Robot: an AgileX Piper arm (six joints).
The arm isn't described. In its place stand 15 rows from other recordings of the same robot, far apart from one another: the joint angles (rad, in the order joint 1, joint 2, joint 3, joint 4, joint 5, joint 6), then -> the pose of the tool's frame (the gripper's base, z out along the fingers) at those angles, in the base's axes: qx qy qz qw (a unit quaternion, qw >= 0); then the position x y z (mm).
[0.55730 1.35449 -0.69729 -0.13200 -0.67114 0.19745] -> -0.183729 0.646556 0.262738 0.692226 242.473 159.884 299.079
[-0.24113 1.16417 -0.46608 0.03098 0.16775 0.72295] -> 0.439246 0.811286 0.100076 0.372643 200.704 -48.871 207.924
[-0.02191 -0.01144 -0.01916 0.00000 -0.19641 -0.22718] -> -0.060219 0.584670 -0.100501 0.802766 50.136 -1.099 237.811
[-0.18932 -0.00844 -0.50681 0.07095 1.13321 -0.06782] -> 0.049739 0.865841 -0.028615 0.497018 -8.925 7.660 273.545
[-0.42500 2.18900 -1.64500 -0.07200 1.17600 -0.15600] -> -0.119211 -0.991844 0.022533 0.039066 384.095 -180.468 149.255
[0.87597 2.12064 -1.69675 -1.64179 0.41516 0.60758] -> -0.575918 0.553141 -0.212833 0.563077 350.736 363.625 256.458
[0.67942 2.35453 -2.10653 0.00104 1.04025 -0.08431] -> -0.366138 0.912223 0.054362 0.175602 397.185 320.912 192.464
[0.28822 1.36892 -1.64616 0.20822 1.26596 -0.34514] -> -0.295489 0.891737 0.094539 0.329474 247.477 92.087 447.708
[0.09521 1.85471 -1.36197 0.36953 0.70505 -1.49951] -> -0.608601 0.746649 -0.031936 0.266645 393.423 58.969 226.682
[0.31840 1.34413 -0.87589 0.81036 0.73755 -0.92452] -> -0.338619 0.859118 0.247495 0.293259 234.895 124.110 269.815
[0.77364 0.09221 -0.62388 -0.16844 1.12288 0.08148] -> -0.284300 0.809597 0.133818 0.495802 4.497 -14.829 307.825
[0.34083 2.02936 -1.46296 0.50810 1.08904 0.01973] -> 0.040061 -0.974024 -0.219480 0.038743 361.245 169.752 181.069
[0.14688 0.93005 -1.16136 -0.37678 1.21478 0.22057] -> 0.030637 0.926467 -0.124708 0.353790 151.346 -9.333 406.485
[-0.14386 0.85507 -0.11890 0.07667 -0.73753 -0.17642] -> 0.027176 0.675148 -0.114065 0.728304 145.239 -25.775 235.320
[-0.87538 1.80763 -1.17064 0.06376 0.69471 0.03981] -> 0.454407 0.875544 -0.043832 0.158164 232.423 -272.730 190.087
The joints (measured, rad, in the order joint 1, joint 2, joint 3, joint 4, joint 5, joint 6), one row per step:
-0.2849, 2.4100, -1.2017, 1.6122, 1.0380, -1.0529
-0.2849, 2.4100, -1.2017, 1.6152, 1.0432, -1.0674
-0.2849, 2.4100, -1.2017, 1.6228, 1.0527, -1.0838
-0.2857, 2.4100, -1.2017, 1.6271, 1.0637, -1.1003
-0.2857, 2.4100, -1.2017, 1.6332, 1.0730, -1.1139
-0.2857, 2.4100, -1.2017, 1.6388, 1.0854, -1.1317
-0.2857, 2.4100, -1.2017, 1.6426, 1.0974, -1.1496
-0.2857, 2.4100, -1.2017, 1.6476, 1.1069, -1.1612
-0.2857, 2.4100, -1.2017, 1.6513, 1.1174, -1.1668
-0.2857, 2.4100, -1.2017, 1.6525, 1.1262, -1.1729
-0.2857, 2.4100, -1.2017, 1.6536, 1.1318, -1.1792
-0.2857, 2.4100, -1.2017, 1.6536, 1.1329, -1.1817
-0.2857, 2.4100, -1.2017, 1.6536, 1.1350, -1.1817
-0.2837, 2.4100, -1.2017, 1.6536, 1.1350, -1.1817
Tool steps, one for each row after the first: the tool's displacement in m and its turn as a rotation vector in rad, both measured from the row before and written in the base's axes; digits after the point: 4 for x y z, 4 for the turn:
0.0001, 0.0002, 0.0005, -0.0014, -0.0129, 0.0059
0.0003, 0.0003, 0.0009, 0.0032, -0.0162, 0.0044
0.0001, 0.0002, 0.0009, 0.0030, -0.0165, 0.0071
0.0002, 0.0003, 0.0009, 0.0037, -0.0141, 0.0041
0.0001, 0.0005, 0.0011, 0.0040, -0.0183, 0.0075
0.0000, 0.0005, 0.0010, 0.0028, -0.0182, 0.0087
0.0002, 0.0003, 0.0009, 0.0043, -0.0128, 0.0040
0.0000, 0.0004, 0.0009, 0.0076, -0.0083, 0.0033
-0.0001, 0.0004, 0.0007, 0.0048, -0.0079, 0.0049
0.0000, 0.0002, 0.0005, 0.0020, -0.0070, 0.0037
0.0000, 0.0001, 0.0001, -0.0003, -0.0024, 0.0014
0.0000, 0.0001, 0.0002, 0.0018, -0.0007, 0.0009
0.0001, 0.0008, 0.0000, 0.0000, 0.0000, 0.0020

